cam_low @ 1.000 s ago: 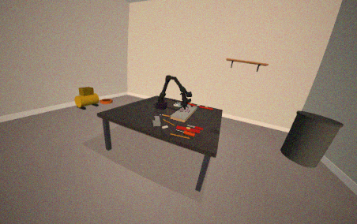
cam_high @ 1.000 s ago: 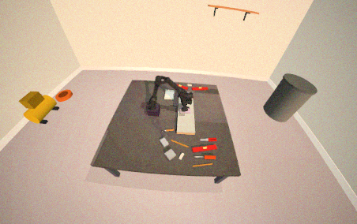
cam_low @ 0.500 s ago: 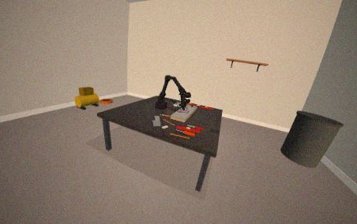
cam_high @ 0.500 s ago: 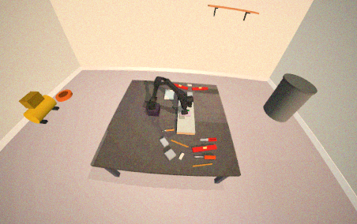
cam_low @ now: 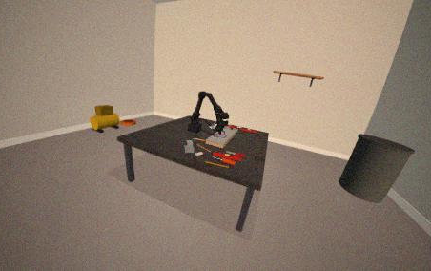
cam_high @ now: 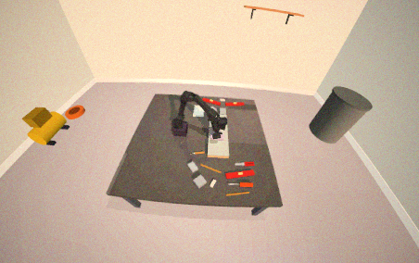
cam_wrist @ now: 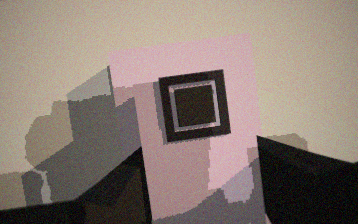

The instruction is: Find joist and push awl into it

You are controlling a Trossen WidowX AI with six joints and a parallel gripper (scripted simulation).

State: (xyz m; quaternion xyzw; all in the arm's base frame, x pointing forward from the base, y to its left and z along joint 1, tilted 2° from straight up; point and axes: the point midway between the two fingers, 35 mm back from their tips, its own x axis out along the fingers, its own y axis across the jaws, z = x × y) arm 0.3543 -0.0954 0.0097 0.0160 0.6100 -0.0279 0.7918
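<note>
The white tray is 41 cm to the left of my gripper tip, 18 cm behind it and 5 cm below it. From my gripper tip the other things lie so: awl (20 cm behind, 15 cm to the right, 6 cm below); stud finder (2 cm above, 1 cm ahead).
</note>
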